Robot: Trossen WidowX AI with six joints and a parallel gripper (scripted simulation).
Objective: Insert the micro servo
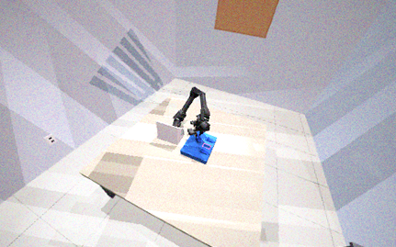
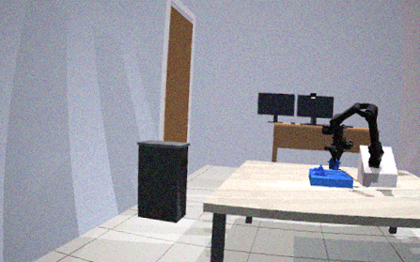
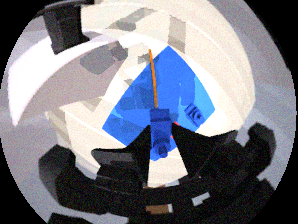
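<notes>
Right now the blue deck is 1 cm behind my gripper tip and 10 cm below it.
</notes>
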